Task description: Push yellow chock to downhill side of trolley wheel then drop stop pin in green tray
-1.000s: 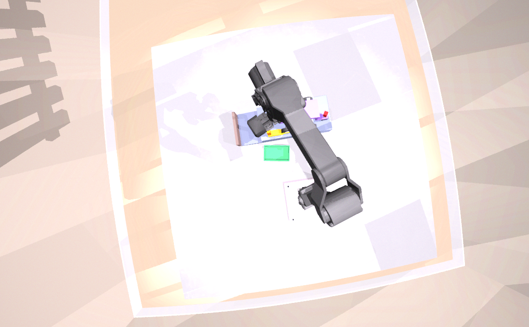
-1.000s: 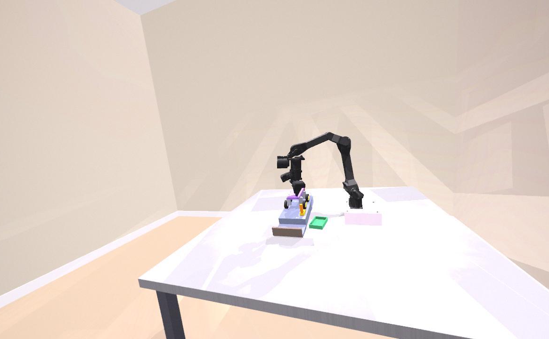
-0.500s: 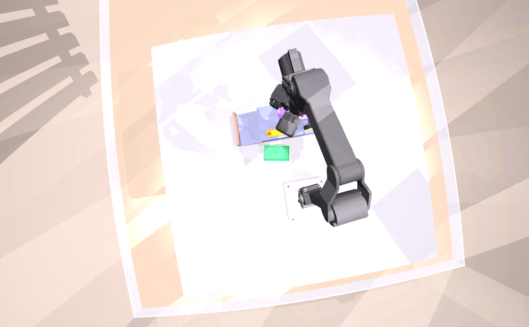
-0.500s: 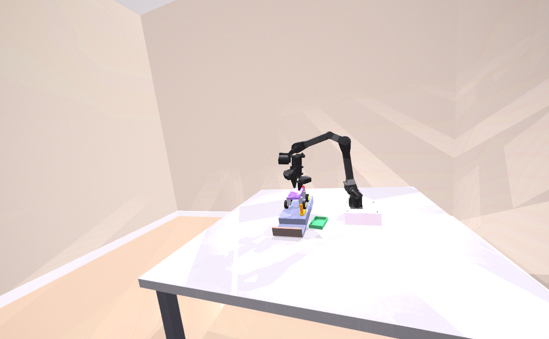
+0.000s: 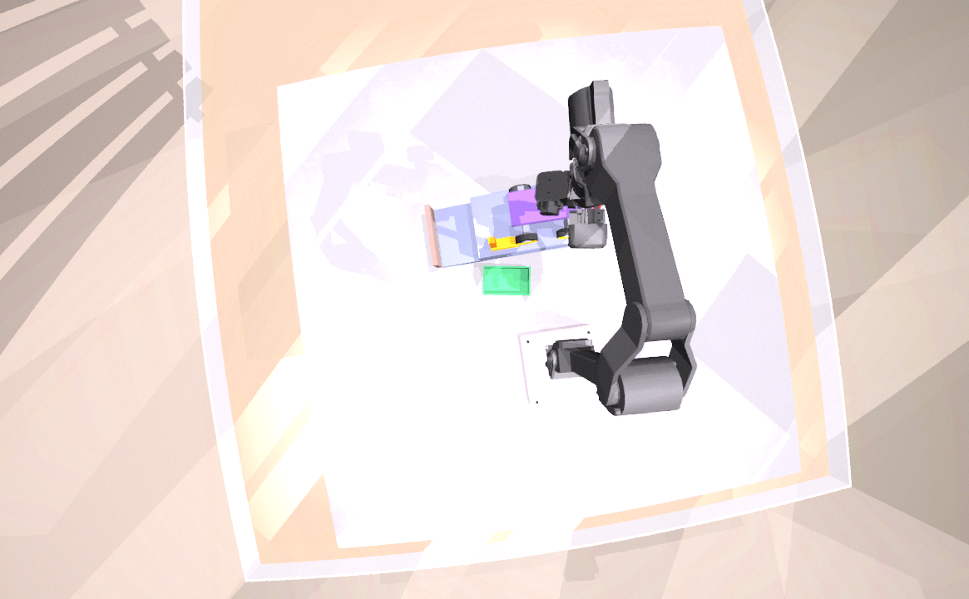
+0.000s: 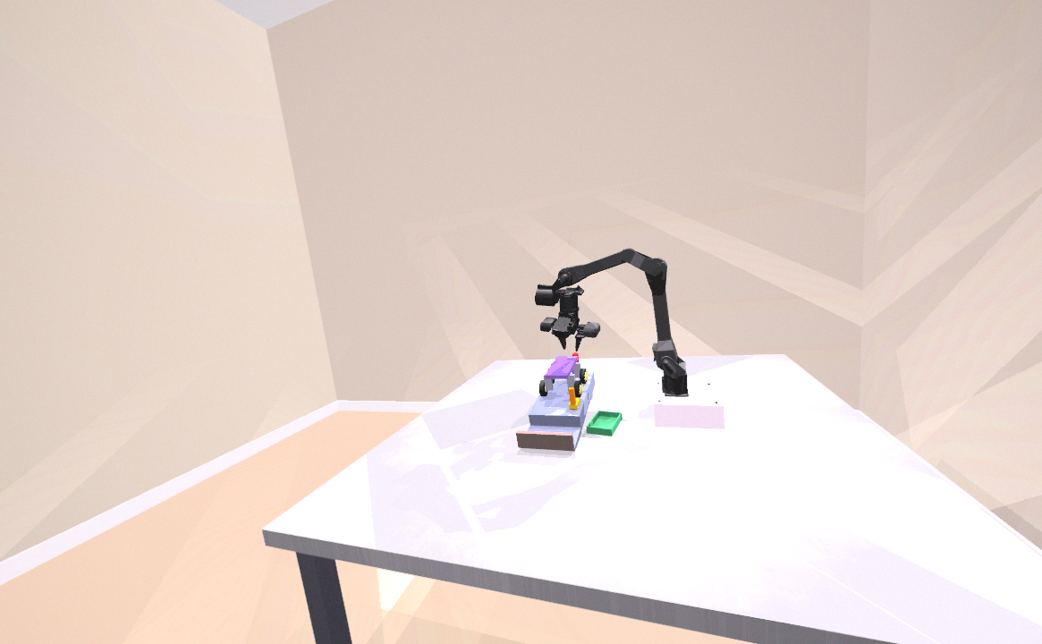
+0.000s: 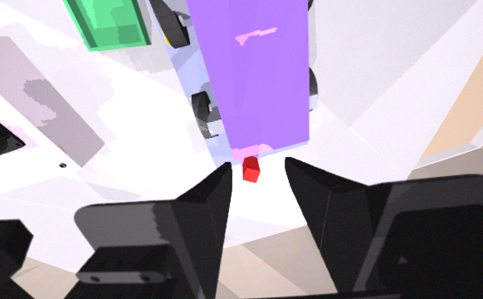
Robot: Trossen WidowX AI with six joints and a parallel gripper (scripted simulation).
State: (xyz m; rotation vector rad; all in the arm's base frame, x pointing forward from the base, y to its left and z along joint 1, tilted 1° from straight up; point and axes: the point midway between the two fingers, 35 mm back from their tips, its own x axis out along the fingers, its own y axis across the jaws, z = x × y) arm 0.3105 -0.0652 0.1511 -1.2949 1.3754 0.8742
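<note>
Now: gripper tip 5 cm to the left of the red-headed stop pin and 6 cm above it. From my gripper tip the other things lie so: purple trolley 2 cm ahead, 6 cm to the left, 8 cm below; then green tray 11 cm behind, 16 cm to the left, 20 cm below; then yellow chock 3 cm behind, 16 cm to the left, 11 cm below.
</note>
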